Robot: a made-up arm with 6 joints. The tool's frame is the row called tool.
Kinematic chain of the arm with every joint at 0, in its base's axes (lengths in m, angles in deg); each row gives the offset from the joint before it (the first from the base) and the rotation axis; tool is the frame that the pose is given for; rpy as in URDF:
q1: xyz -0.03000 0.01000 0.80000 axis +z
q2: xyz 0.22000 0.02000 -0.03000 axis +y
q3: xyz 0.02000 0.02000 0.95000 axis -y
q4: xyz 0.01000 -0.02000 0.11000 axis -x
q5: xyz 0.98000 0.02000 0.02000 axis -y
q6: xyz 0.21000 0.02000 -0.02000 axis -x
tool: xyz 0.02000 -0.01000 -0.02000 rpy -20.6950 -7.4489 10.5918
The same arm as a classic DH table. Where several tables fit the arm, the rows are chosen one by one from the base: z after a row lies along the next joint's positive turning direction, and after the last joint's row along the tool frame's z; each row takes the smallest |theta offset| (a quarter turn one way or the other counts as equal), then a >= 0, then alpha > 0; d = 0 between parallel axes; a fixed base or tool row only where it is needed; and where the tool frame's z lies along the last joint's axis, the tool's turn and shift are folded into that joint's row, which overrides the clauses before.
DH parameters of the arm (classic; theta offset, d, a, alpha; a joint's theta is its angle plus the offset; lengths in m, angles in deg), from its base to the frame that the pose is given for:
base (fixed): -18.43 0.0000 -0.0316 0.00
q1: 18.43 0.7700 0.2200 -90.00
q2: -88.79 0.0000 0.9502 180.00
q3: 1.21 -0.0200 0.1100 -90.00
q4: 0.00 -0.9900 0.0200 90.00
q5: 0.00 -0.0400 -0.0200 -90.00
q6: -70.69 -0.2258 0.0028 -79.39
tool (fixed): 97.42 -0.0226 0.0000 0.00

